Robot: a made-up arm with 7 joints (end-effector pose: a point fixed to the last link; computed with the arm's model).
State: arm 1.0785 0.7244 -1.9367 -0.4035 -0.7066 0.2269 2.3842
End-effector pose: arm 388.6 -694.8 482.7 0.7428 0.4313 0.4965 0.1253
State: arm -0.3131 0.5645 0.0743 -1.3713 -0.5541 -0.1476 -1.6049
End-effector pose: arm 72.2 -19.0 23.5 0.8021 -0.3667 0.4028 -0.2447
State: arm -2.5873 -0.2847 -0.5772 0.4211 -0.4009 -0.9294 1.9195
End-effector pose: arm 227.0 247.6 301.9 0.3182 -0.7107 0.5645 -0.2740
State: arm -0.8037 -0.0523 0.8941 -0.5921 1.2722 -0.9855 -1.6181
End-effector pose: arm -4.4 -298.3 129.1 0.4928 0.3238 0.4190 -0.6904
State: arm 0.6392 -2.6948 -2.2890 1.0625 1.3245 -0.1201 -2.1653
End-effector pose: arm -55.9 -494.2 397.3 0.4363 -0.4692 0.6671 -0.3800
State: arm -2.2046 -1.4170 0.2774 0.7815 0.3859 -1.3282 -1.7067
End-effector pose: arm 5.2 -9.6 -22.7 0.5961 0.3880 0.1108 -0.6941
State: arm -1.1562 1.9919 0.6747 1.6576 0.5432 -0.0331 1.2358
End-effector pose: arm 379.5 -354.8 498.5 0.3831 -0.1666 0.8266 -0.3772
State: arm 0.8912 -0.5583 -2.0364 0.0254 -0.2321 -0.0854 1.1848
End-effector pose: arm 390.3 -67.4 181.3 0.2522 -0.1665 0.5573 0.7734
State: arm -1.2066 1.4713 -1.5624 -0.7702 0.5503 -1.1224 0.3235
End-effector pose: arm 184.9 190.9 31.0 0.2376 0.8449 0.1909 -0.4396
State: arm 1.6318 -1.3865 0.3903 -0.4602 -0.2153 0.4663 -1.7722
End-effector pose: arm 190.1 -568.5 790.9 0.0405 0.9690 0.2403 0.0408
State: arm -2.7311 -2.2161 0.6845 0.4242 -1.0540 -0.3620 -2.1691
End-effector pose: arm 148.6 552.3 258.0 0.7342 -0.1433 0.5135 -0.4204
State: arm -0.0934 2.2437 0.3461 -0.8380 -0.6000 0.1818 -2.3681
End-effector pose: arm -35.5 46.7 169.6 0.2521 0.2867 -0.9223 -0.0606
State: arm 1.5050 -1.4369 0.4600 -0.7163 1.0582 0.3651 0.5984
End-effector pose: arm -135.5 -417.3 354.5 0.7735 0.2813 0.4089 0.3941
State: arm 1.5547 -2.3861 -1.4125 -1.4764 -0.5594 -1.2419 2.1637
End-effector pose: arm -164.7 -421.3 660.6 0.1354 -0.3911 -0.8808 0.2300
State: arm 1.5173 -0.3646 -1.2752 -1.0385 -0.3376 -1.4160 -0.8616
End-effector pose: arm 168.9 -83.2 497.9 0.7420 -0.3643 -0.3004 0.4760
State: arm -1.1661 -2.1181 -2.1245 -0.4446 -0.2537 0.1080 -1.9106
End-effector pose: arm -145.0 133.0 408.9 0.1670 -0.0104 0.9113 0.3761
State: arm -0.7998 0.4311 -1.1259 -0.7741 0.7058 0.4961 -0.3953
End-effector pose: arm -242.2 -39.9 201.2 0.4704 0.5629 0.3610 0.5757
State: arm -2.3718 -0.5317 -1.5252 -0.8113 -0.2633 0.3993 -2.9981
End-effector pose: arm -155.3 381.2 595.5 0.8133 -0.0922 -0.3789 -0.4319
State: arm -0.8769 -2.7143 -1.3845 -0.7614 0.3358 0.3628 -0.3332
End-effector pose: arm 130.5 207.8 209.7 0.0585 0.3978 0.6722 -0.6216
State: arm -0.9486 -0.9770 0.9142 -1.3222 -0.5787 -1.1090 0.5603
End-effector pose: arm 187.6 -99.4 118.4 0.3110 0.7505 -0.5107 -0.2817
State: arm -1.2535 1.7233 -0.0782 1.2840 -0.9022 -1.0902 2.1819
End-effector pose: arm 197.0 -324.5 -24.7 0.1771 0.5608 0.7855 0.1927
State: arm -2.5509 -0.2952 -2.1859 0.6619 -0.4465 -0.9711 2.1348
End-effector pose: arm 182.8 -247.4 483.3 0.2761 0.0665 0.7728 -0.5676
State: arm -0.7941 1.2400 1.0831 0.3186 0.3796 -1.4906 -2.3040
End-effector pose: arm 250.1 -325.9 471.8 0.1657 0.8820 -0.3204 0.3031
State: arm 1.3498 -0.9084 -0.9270 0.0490 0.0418 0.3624 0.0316
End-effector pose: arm 458.3 -307.0 742.2 0.4105 -0.7500 0.1237 0.5037
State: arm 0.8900 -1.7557 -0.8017 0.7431 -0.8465 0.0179 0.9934
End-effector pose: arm 81.4 160.7 967.3 0.0698 -0.4652 -0.3861 0.7935
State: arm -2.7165 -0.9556 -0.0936 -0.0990 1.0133 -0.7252 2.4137
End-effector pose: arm 76.1 86.6 354.6 0.8835 0.0700 0.4114 0.2127
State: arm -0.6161 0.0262 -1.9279 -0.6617 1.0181 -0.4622 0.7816
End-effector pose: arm -72.6 -25.9 311.9 0.0499 -0.7768 -0.4902 -0.3922
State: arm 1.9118 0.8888 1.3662 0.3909 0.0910 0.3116 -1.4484
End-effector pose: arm -28.0 -221.3 111.8 0.0780 -0.0421 -0.2162 0.9723
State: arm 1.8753 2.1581 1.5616 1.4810 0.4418 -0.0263 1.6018
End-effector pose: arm 547.3 131.0 571.4 0.3357 -0.0415 0.5773 0.7431
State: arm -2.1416 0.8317 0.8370 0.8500 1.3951 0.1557 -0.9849
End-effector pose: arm -84.7 -68.7 409.7 0.4161 0.0792 0.8757 0.2316
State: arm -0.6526 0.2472 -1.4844 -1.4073 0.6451 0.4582 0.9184
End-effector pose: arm -334.9 -250.3 360.5 0.2359 -0.6800 -0.6275 -0.2969
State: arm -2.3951 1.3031 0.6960 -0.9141 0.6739 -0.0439 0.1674
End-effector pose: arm -57.8 311.9 557.7 0.1975 0.4118 0.6907 -0.5608
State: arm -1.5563 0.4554 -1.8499 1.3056 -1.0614 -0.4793 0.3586
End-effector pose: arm 640.3 -196.9 351.8 0.6263 -0.0946 -0.7378 0.2333
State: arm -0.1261 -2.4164 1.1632 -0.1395 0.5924 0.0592 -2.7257
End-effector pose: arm 161.9 -173.6 77.0 0.8071 -0.4591 -0.3569 -0.1023
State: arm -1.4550 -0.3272 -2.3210 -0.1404 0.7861 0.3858 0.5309
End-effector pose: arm 11.6 282.8 174.8 0.0035 -0.2021 0.0672 -0.9770
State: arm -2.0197 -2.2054 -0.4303 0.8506 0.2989 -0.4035 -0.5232
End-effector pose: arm 227.6 -152.8 157.4 0.2928 0.4002 -0.7363 -0.4604
